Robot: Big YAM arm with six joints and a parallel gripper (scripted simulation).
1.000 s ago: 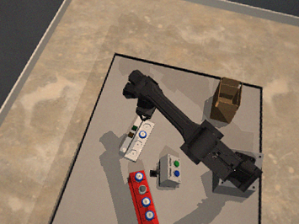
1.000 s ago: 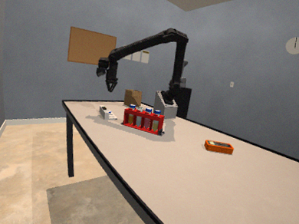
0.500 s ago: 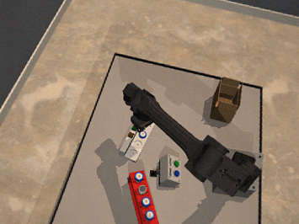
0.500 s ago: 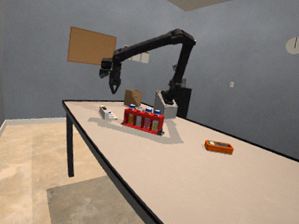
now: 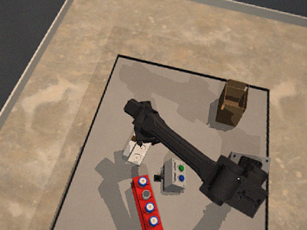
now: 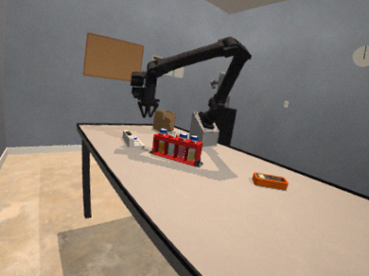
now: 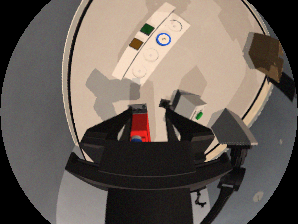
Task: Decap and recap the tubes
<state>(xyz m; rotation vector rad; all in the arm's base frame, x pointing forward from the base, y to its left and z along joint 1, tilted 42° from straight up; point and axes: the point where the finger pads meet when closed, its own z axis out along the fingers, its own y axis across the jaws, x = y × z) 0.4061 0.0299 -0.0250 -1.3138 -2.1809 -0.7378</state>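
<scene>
The blue tube cap lies 14 cm to the left of my hand, 5 cm below it and 3 cm behind it. From my hand the other things lie so: green key: 16 cm behind, 10 cm below, 1 cm to the left; key housing: 15 cm behind, 11 cm below, 3 cm to the left; blue key: 17 cm behind, 10 cm below, 5 cm to the left.
</scene>
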